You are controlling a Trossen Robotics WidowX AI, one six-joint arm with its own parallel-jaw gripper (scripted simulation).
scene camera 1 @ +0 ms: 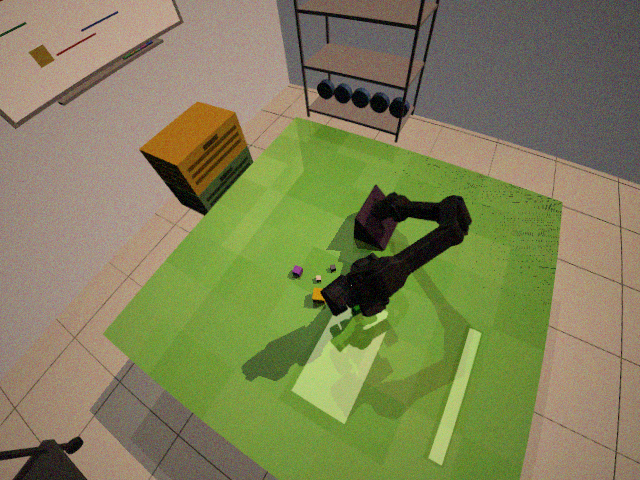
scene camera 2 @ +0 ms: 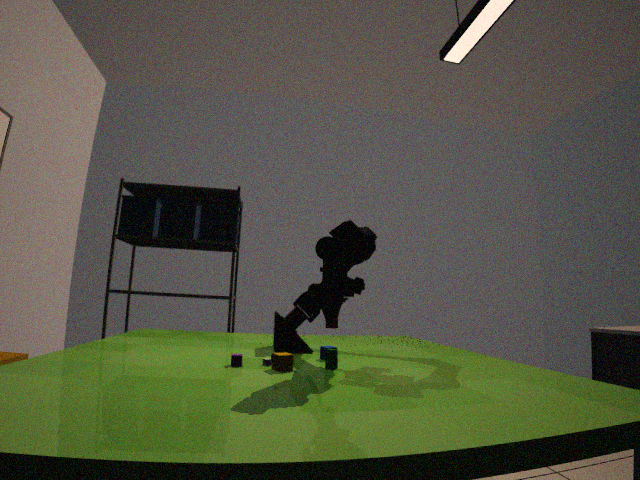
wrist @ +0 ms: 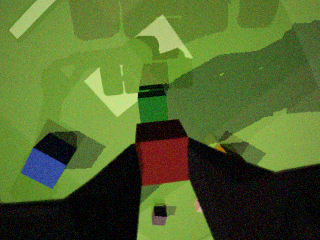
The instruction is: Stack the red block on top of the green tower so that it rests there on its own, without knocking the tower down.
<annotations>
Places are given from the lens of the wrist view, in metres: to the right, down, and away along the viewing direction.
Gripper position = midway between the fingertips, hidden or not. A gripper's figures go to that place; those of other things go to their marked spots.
my gripper [wrist: 160, 148]: 0.00, 0.02, 0.11
red block [wrist: 162, 146]: 0.00, 0.01, 0.09
blue block [wrist: 47, 160]: -0.12, 0.04, 0.19
green block [wrist: 152, 105]: -0.01, -0.01, 0.16
The marked spots on the red block and the green block are 0.08 m apart.
</annotations>
